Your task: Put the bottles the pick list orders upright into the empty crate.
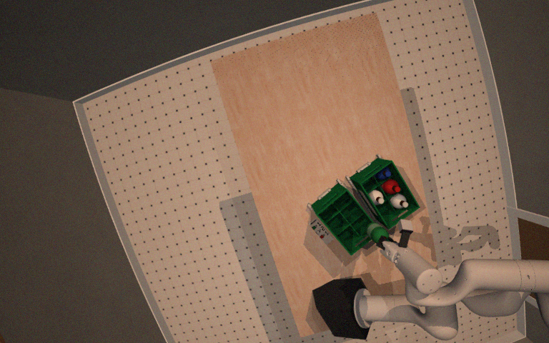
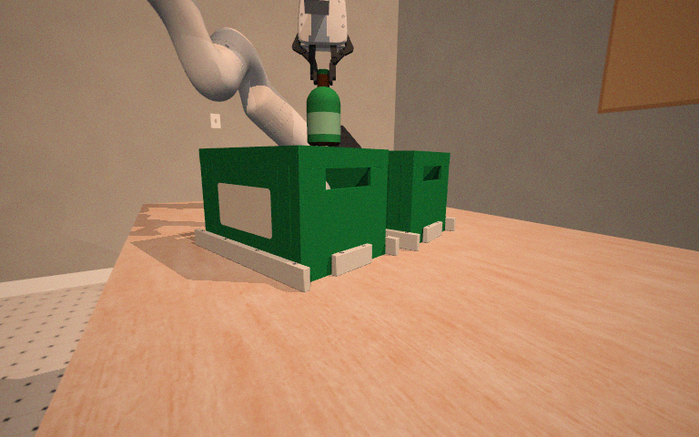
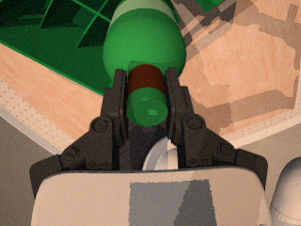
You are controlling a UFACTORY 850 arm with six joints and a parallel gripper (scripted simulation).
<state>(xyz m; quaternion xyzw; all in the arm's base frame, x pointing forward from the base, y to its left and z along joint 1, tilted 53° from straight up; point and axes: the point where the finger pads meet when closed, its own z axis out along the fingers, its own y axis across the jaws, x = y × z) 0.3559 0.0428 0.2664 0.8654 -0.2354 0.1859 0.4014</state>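
The green bottle is 7 cm below my hand. The rest, counted from my hand: red bottle 12 cm ahead, 18 cm to the right, 25 cm below; pick list 2 cm ahead, 22 cm to the left, 34 cm below; blue bottle 21 cm ahead, 17 cm to the right, 25 cm below.
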